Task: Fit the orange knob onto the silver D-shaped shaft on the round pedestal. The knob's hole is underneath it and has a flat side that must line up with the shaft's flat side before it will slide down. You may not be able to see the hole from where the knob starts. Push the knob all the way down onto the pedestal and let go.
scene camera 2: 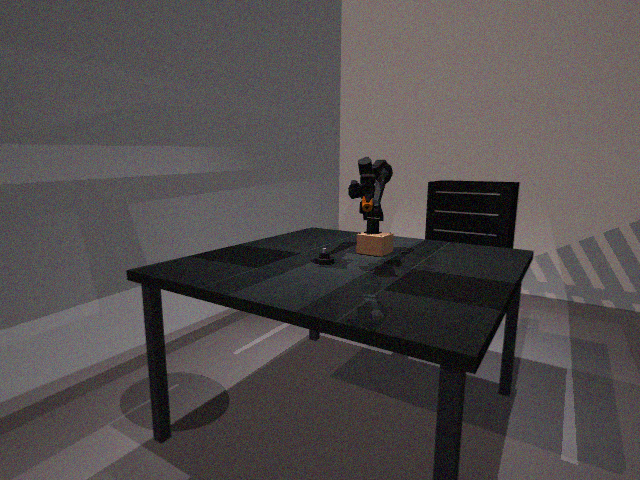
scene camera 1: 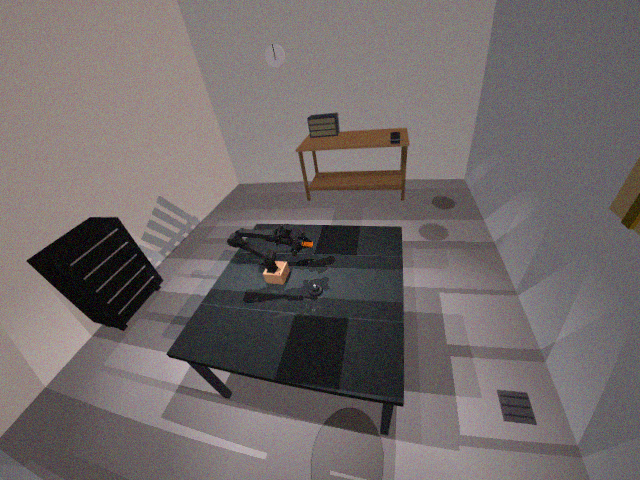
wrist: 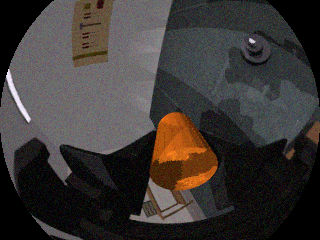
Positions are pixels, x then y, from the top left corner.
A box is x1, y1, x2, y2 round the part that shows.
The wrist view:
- my gripper: 176, 134 [13, 129, 316, 239]
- orange knob: 181, 159 [149, 112, 218, 190], held by my gripper
